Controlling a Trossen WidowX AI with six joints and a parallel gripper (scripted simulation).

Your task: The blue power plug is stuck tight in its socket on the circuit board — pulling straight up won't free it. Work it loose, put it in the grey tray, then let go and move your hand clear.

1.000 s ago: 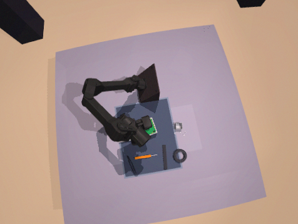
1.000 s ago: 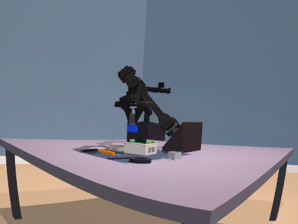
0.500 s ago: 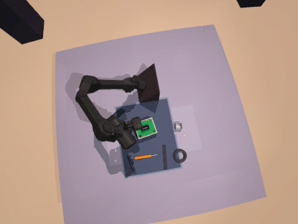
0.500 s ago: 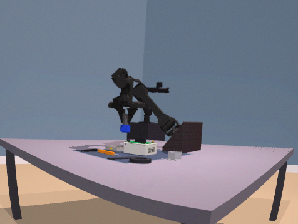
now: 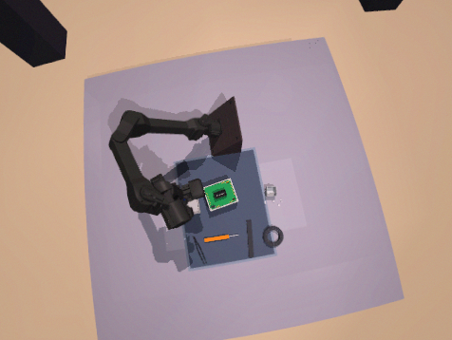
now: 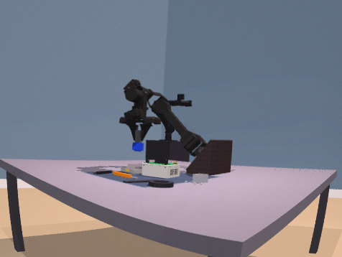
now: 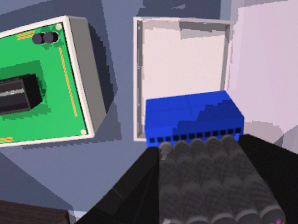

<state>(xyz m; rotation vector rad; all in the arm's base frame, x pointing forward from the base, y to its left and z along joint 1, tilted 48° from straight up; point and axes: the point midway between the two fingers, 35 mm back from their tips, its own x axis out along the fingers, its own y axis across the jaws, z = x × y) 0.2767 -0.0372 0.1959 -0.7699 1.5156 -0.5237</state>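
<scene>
Right now my gripper tip is 14 cm above the grey tray. The rest, counted from my gripper tip: black bar (22 cm to the left, 20 cm ahead, 13 cm below); then dark blue mat (14 cm to the left, 14 cm below, 5 cm ahead); then blue power plug (1 cm below).
</scene>
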